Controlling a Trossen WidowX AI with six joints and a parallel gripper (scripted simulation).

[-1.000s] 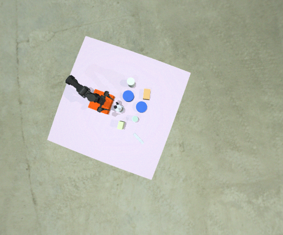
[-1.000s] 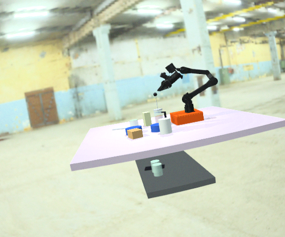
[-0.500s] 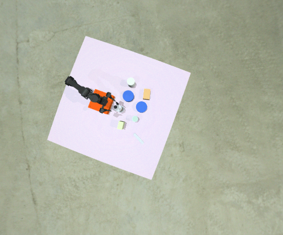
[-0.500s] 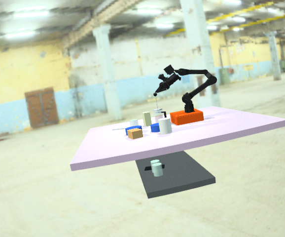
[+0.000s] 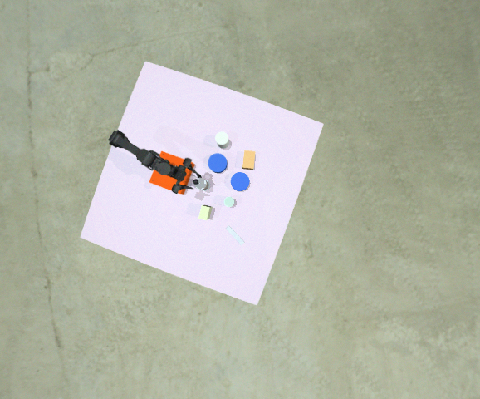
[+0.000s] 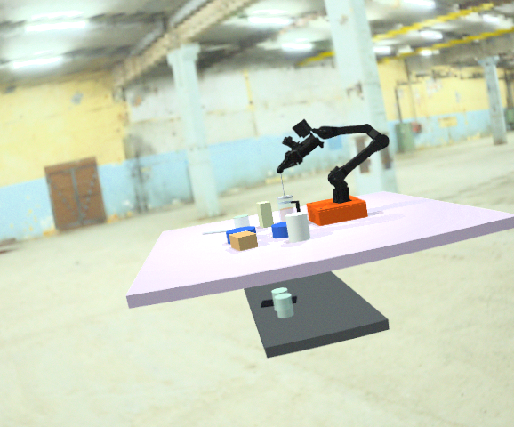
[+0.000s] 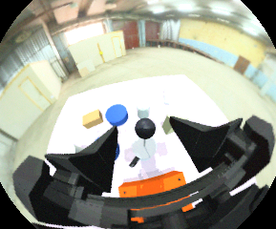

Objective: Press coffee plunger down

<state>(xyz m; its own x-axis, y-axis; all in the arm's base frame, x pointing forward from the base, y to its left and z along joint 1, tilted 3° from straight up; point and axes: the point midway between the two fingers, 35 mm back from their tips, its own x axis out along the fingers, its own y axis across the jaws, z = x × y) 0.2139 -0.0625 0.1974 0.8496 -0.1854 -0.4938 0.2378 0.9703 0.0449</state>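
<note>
Now: gripper tip 130 mm above the coffee press, 10 mm to the right of it and 10 mm past it. Round my gripper tip: pale yellow block 200 mm below, 170 mm to the right, 40 mm ahead; white cylinder 300 mm to the left, 200 mm below, 70 mm ahead; tan box 250 mm ahead, 230 mm below, 210 mm to the left.
</note>
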